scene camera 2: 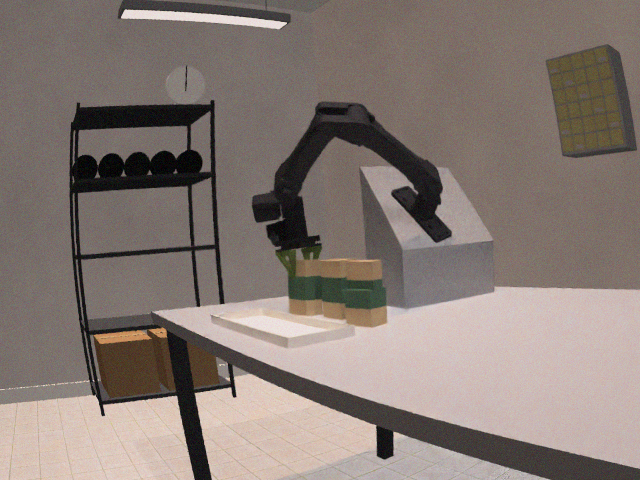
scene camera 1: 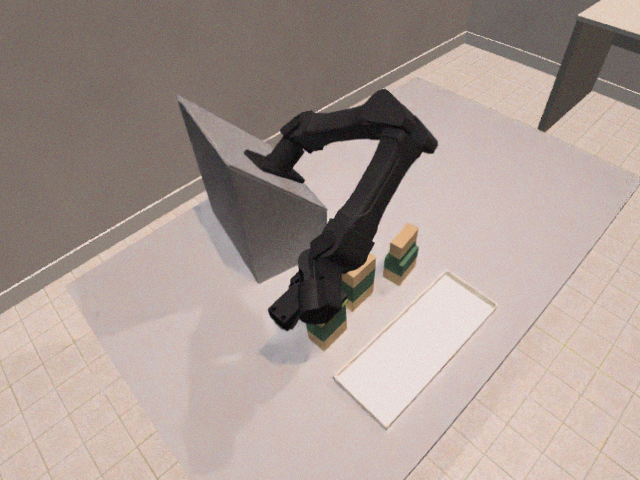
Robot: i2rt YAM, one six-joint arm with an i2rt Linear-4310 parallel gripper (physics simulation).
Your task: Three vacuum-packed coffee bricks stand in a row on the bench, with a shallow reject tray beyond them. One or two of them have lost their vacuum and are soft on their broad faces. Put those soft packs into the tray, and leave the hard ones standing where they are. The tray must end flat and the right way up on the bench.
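Three tan coffee bricks with green bands stand upright in a row. My gripper points down with its green fingers on either side of the end pack, the leftmost in both views, and is shut on its upper part. The pack's base is on the bench. In scene camera 1 the hand hides its top and most of the fingers. The middle pack is close beside it. The third pack stands apart, its band jutting out unevenly. The white reject tray lies flat, right way up.
A grey slanted block carries my arm's base behind the row. The bench has its edge beyond the tray. In scene camera 2 a black shelf rack stands by the far wall.
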